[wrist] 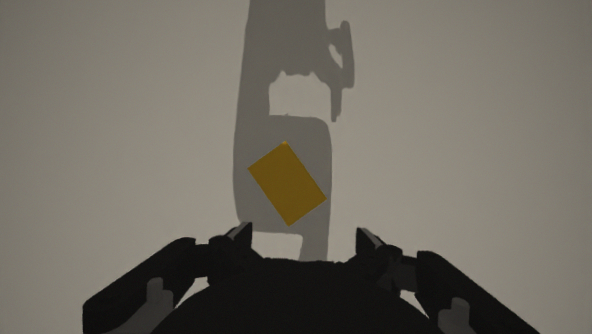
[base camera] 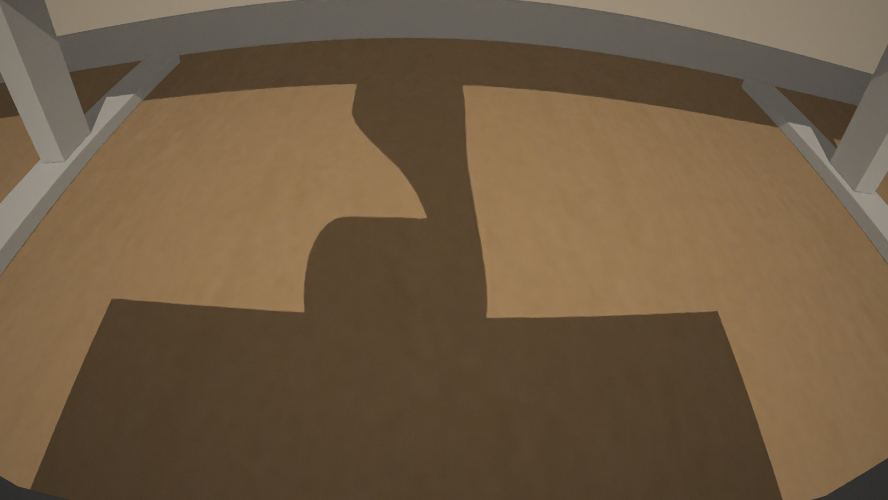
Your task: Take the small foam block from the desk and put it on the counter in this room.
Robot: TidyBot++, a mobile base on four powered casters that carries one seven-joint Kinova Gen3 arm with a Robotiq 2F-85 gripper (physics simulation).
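Frame: origin at the arm's base, x right, y up, z back, level; millimetres.
Where they show: gripper, fingertip midpoint: [wrist: 303, 236].
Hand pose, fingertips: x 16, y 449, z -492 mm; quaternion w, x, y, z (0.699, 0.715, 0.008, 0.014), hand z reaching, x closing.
After its pixels a point has its place.
The small foam block [wrist: 287, 184] @(x -3, y 368, z -529 mm) is a yellow-orange rectangle in the wrist view, near the middle. It lies turned at a slant on the light grey desk top [wrist: 475, 140] @(x 278, y 324, z -601 mm), inside the arm's shadow. My gripper [wrist: 303, 236] @(x 16, y 449, z -492 mm) is open, with its two black fingertips wide apart at the bottom of the wrist view. The block shows just beyond the fingertips, between their lines and a little to the left of their middle; it is not between the fingers, and the gripper appears above it. The counter does not show in either view.
In the base view a light desk leg with its foot [base camera: 37, 180] stands at the left and another leg with its foot [base camera: 860, 180] @(x 661, y -350, z -585 mm) at the right. A wall with a grey baseboard [base camera: 397, 19] @(x -65, y -356, z -1033 mm) runs behind them. The robot's shadow falls on the wooden floor [base camera: 590, 204] @(x 179, y -396, z -537 mm).
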